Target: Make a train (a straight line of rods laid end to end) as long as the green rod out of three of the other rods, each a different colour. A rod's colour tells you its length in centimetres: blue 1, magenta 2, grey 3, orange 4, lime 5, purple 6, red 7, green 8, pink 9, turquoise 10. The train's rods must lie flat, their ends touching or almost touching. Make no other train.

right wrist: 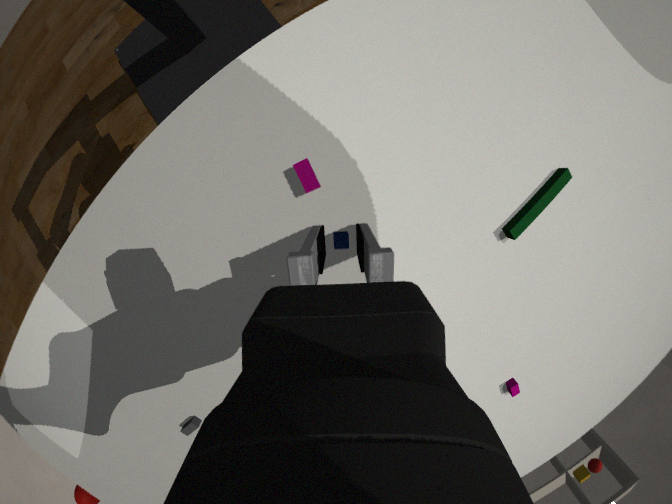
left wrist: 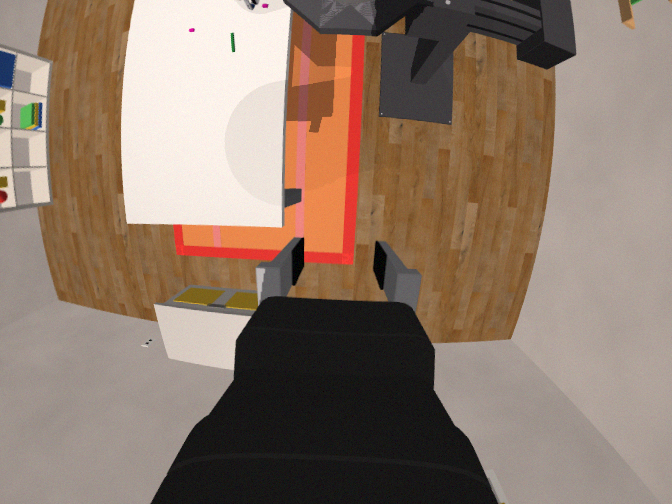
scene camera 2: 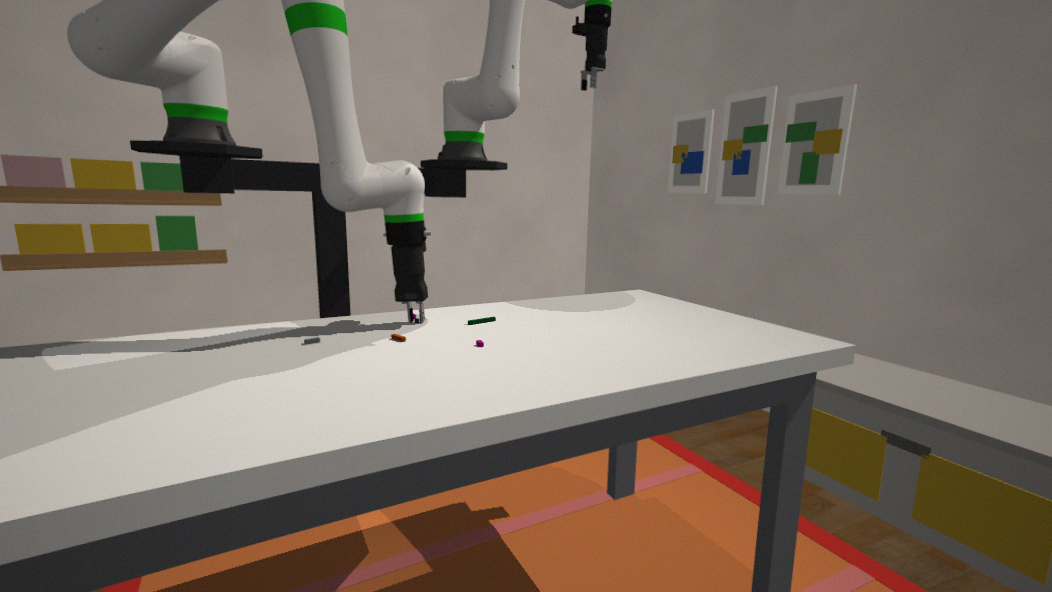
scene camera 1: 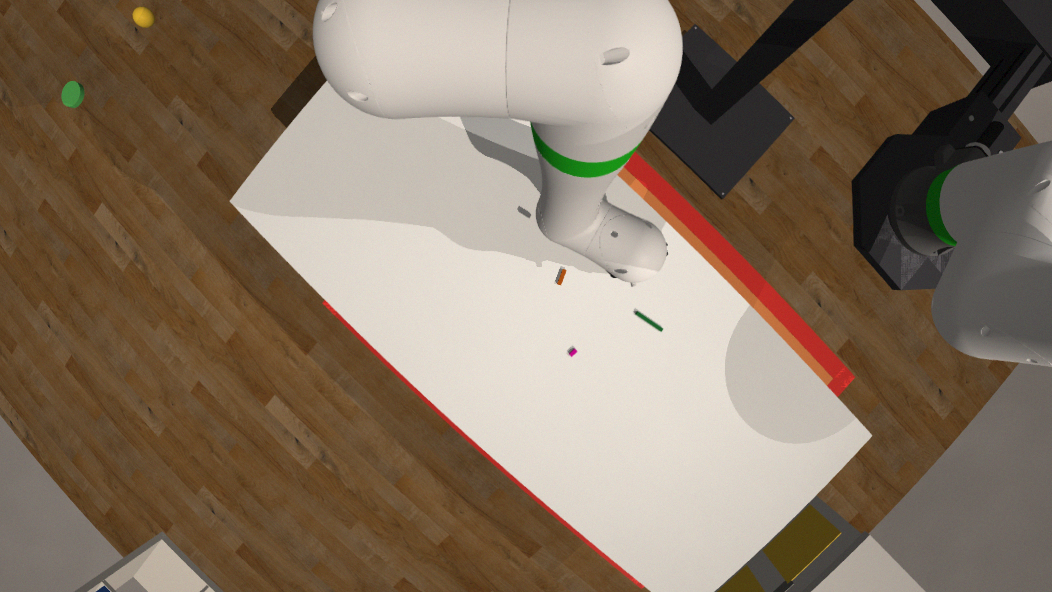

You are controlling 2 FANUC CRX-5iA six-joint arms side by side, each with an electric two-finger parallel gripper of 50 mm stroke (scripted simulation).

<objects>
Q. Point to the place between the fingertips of my right gripper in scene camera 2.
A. At 416,321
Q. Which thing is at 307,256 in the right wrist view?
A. My right gripper.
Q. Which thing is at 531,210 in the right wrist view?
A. A green rod.
</objects>
